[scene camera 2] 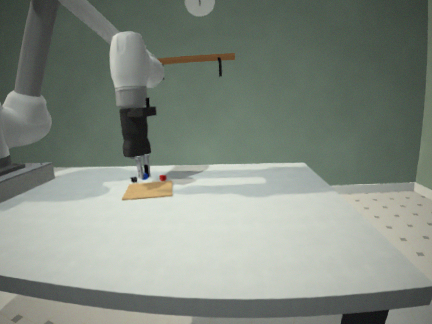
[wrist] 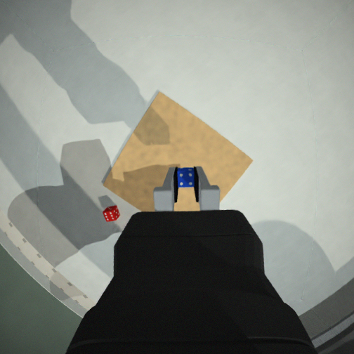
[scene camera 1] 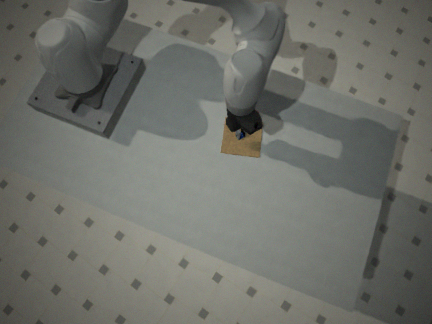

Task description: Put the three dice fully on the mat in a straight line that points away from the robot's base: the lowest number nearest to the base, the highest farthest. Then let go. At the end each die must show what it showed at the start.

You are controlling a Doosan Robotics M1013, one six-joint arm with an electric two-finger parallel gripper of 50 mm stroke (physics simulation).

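My gripper is shut on the blue die and holds it above the mat. The face of the blue die turned to the wrist camera shows four pips. The tan square mat lies below the gripper. The red die lies on the table just off the mat's edge; its upper number is too small to read surely. A small black die shows left of the fingers in scene camera 2; its number cannot be read, and the wrist view does not show it.
The robot's base plate stands on the light table. Arm shadows fall across the table and part of the mat. A wooden rail with a dark hook is on the green wall behind.
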